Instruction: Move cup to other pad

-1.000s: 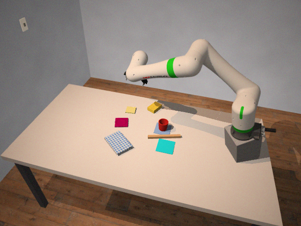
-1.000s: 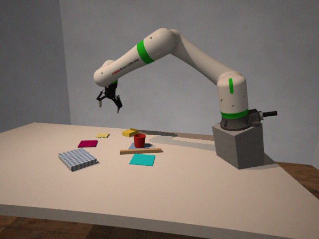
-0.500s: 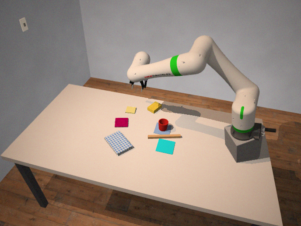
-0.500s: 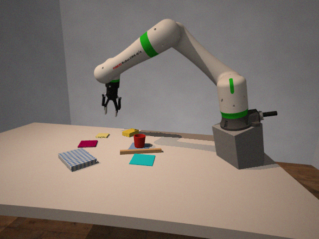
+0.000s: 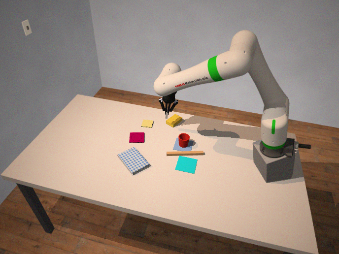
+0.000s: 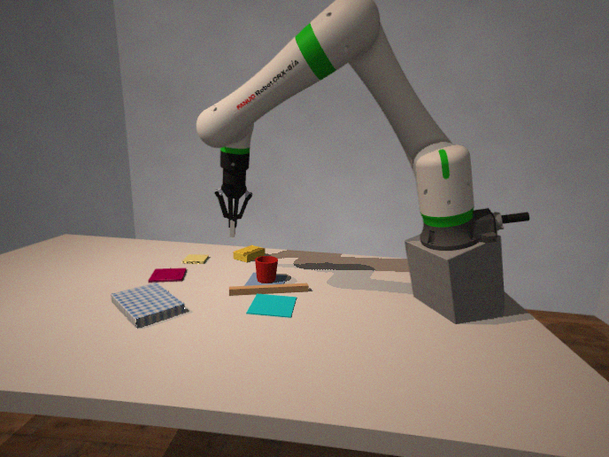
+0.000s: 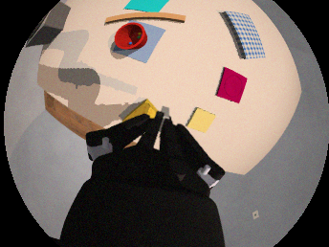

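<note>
Right now my hand is 170 mm past the red cup, 90 mm to the right of it and 120 mm above it. Also, from my hand: wooden rail (210 mm behind, 170 mm to the left, 140 mm below); cyan pad (250 mm behind, 240 mm to the left, 150 mm below).
</note>
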